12 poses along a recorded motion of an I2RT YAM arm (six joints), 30 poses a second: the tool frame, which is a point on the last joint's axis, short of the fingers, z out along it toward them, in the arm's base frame.
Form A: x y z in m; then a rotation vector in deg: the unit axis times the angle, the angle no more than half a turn.
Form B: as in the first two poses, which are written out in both.
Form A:
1: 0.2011 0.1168 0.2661 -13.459 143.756 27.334
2: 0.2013 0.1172 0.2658 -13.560 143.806 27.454
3: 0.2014 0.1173 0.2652 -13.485 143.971 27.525
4: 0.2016 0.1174 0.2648 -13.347 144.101 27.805
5: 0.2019 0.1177 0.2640 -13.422 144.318 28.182
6: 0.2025 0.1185 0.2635 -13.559 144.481 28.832
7: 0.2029 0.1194 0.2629 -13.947 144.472 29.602
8: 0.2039 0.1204 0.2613 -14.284 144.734 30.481
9: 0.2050 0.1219 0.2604 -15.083 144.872 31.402
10: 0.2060 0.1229 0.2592 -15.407 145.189 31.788
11: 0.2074 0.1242 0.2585 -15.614 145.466 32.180
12: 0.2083 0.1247 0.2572 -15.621 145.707 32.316
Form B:
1: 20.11 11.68 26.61 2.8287 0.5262 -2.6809
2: 20.13 11.72 26.58 2.8274 0.5243 -2.6794
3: 20.14 11.73 26.52 2.8295 0.5217 -2.6798
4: 20.16 11.74 26.48 2.8316 0.5188 -2.6775
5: 20.19 11.77 26.40 2.8313 0.5131 -2.6739
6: 20.25 11.85 26.35 2.8292 0.5066 -2.6662
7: 20.29 11.94 26.29 2.8223 0.5008 -2.6551
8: 20.39 12.04 26.13 2.8181 0.4904 -2.6448
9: 20.50 12.19 26.04 2.8071 0.4793 -2.6322
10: 20.60 12.29 25.92 2.8047 0.4706 -2.6290
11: 20.74 12.42 25.85 2.8035 0.4631 -2.6257
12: 20.83 12.47 25.72 2.8050 0.4586 -2.6258
